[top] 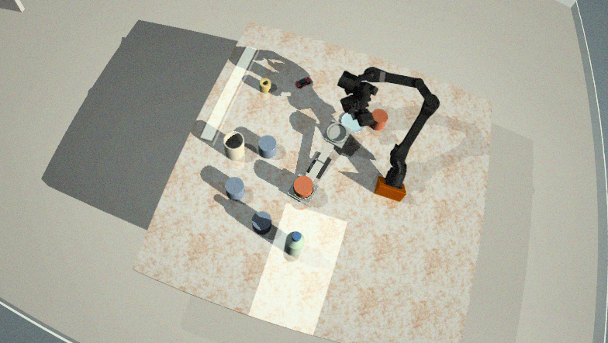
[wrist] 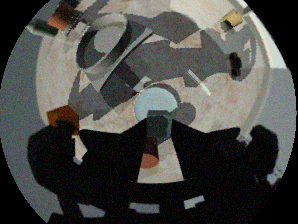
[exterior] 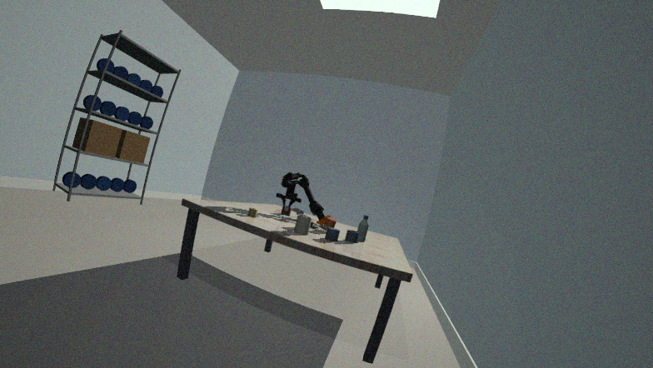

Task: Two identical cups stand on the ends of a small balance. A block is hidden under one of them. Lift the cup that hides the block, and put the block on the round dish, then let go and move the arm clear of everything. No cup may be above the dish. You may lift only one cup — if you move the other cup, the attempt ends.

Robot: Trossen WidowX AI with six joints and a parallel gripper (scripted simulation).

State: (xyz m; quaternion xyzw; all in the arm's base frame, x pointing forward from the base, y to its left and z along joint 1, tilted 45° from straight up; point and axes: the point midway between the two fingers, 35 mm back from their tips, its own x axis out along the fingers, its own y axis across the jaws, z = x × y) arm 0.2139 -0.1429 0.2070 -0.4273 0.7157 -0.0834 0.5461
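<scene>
My gripper tip is now 6 cm above the pale blue round dish. Also, from my gripper tip: pale green block: 1 cm above; red toy car: 25 cm ahead, 13 cm to the right, 5 cm below; cream cup: 43 cm ahead, 28 cm to the left, 2 cm below.
</scene>
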